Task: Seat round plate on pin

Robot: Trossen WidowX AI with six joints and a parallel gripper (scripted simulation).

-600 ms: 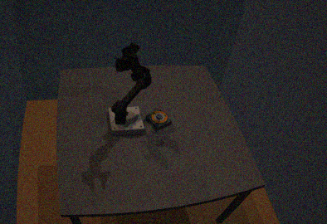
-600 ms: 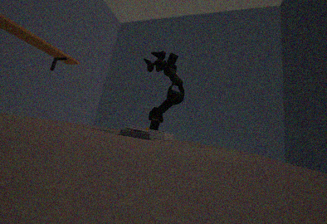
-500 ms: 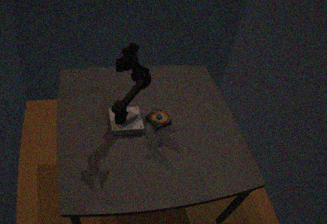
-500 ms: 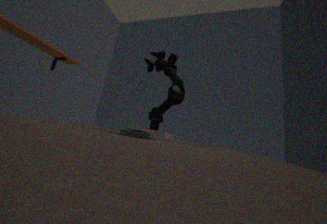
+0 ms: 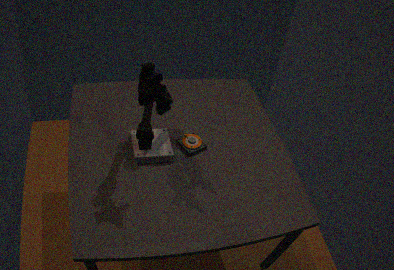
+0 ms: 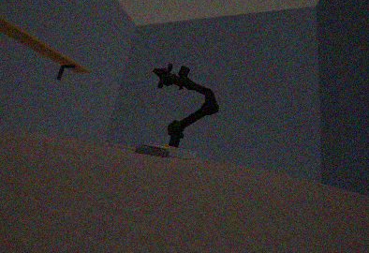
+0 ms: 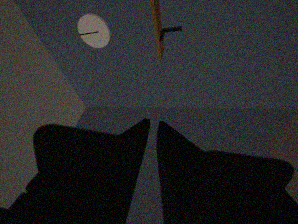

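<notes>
My gripper tip is now 20 cm short of the round plate, 25 cm to the right of it and 47 cm above it. Round my gripper tip: base (21 cm ahead, 23 cm to the left, 48 cm below).
</notes>
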